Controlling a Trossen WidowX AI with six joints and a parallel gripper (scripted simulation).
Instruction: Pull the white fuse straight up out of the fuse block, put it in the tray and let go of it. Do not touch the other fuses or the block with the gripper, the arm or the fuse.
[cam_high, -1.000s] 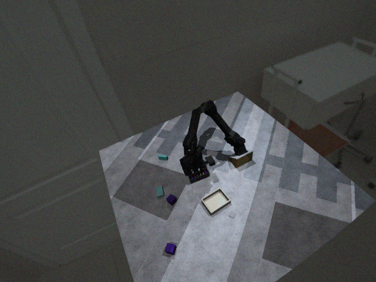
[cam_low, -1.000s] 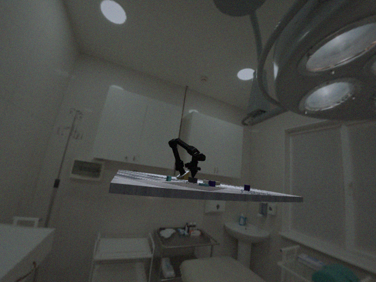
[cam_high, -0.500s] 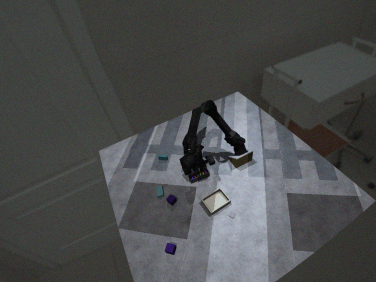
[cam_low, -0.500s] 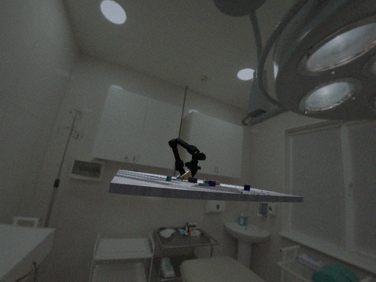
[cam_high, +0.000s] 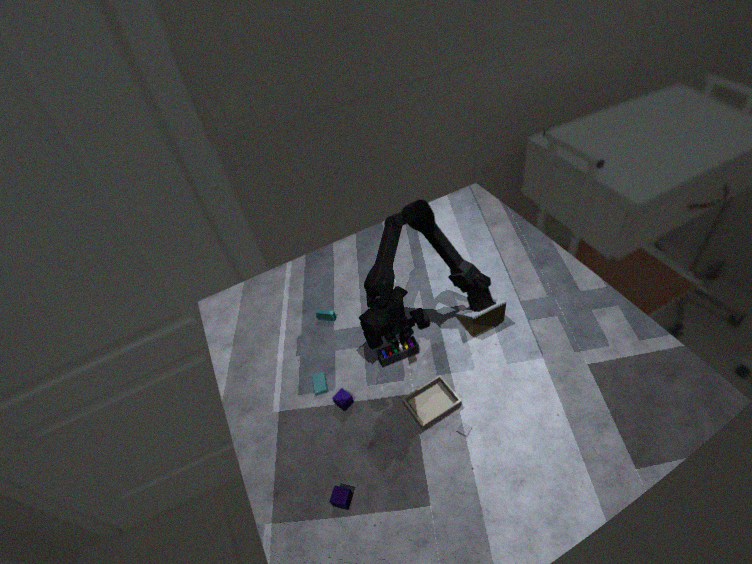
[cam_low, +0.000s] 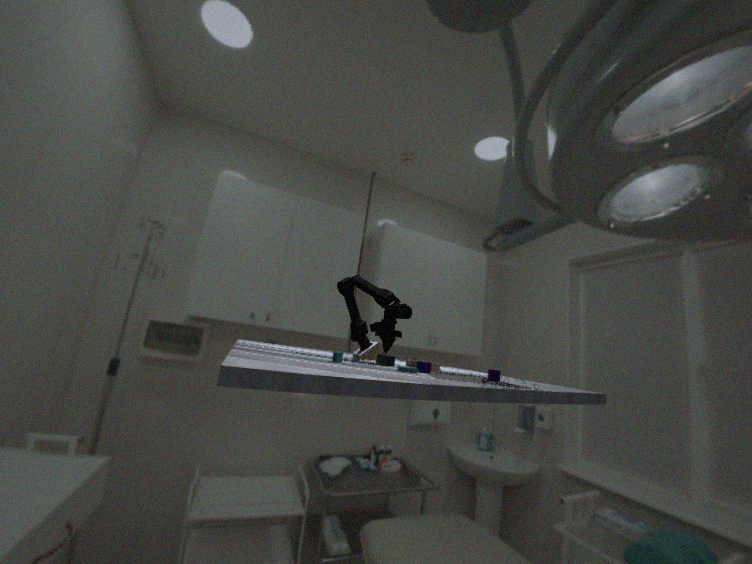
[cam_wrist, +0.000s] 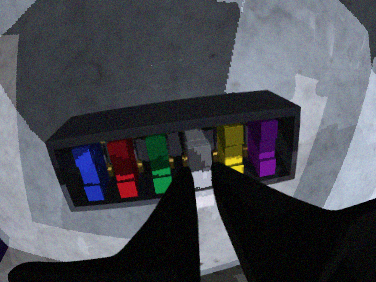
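Now: the green fuse 3 cm below my gripper tip and 2 cm ahead of it. Also, from my gripper tip: beige tray: 20 cm to the left, 5 cm below, 1 cm behind; then white fuse: 1 cm below; then yellow fuse: 3 cm below, 2 cm behind.
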